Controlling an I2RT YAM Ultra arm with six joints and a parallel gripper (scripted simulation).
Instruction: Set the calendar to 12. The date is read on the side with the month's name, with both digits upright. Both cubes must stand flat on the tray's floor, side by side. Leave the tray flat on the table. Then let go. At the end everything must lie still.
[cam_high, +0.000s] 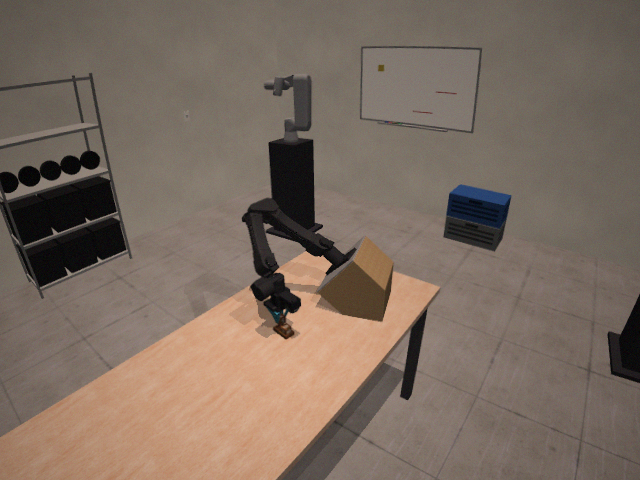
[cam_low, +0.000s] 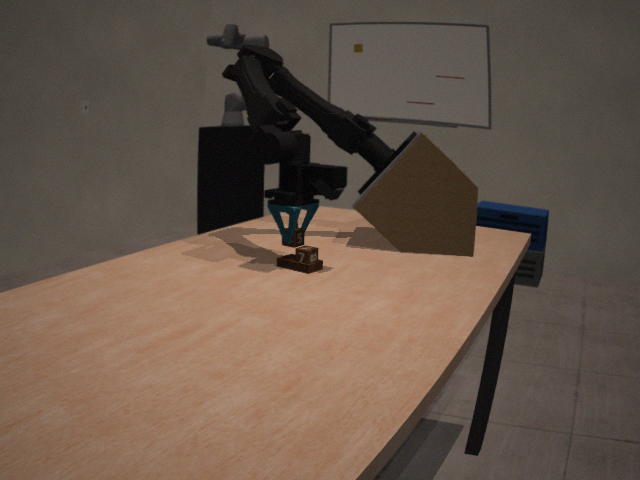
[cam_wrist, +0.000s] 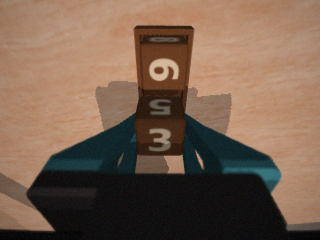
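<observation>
My hand is 50 mm above the dark brown calendar tray and 20 mm to the right of it. The rest, counted from my hand: cube (40 mm to the left, 30 mm below, 10 mm ahead).
</observation>
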